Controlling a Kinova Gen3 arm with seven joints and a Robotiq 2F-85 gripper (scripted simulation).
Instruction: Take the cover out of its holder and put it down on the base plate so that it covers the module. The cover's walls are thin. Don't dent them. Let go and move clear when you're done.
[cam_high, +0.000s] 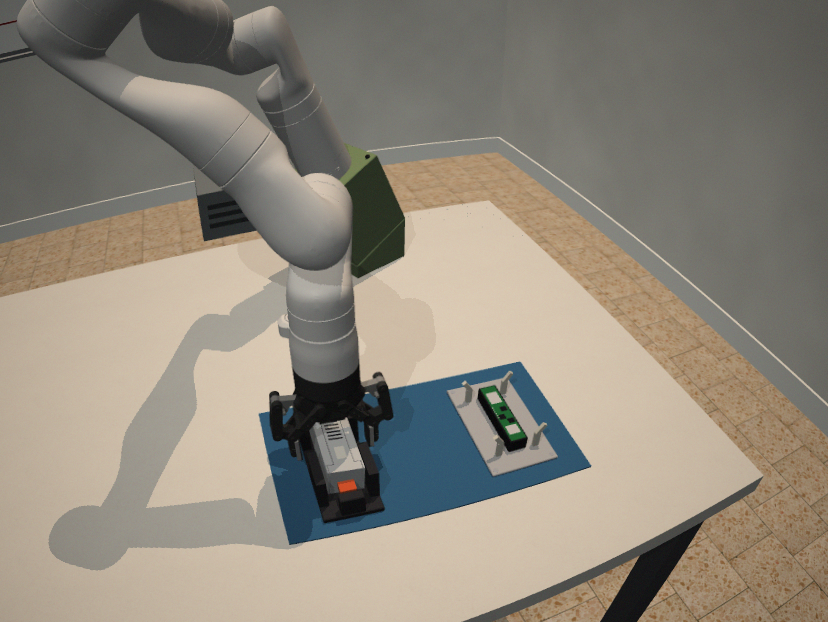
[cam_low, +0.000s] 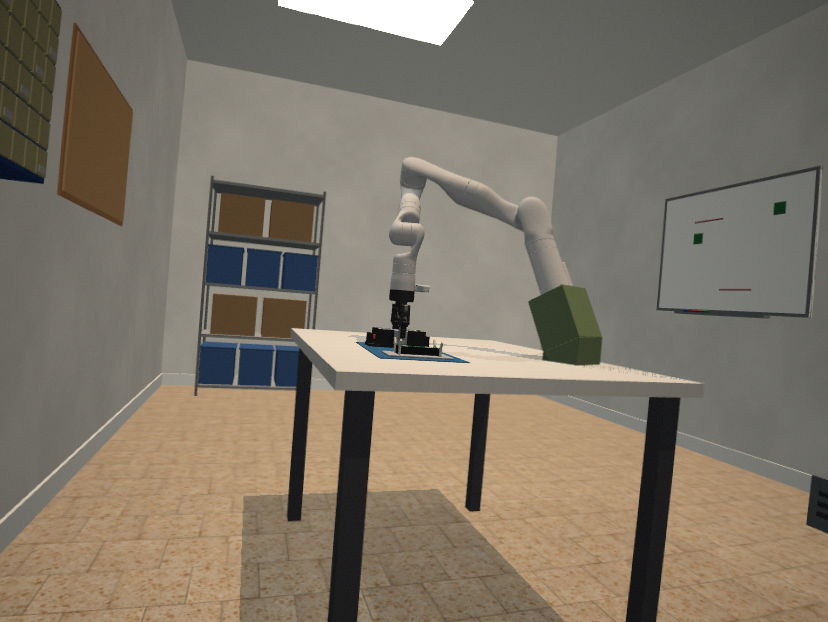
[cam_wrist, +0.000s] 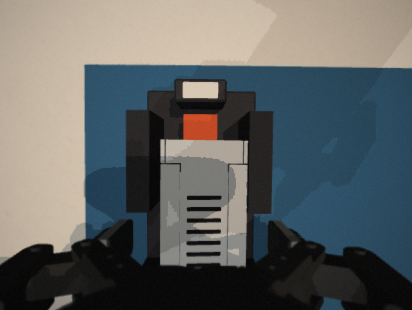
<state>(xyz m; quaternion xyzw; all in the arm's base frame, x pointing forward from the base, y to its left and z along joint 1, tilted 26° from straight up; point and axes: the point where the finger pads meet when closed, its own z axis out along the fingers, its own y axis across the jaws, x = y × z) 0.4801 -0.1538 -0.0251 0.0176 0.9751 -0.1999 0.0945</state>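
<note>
Now: the grey cover right at my hand.
</note>
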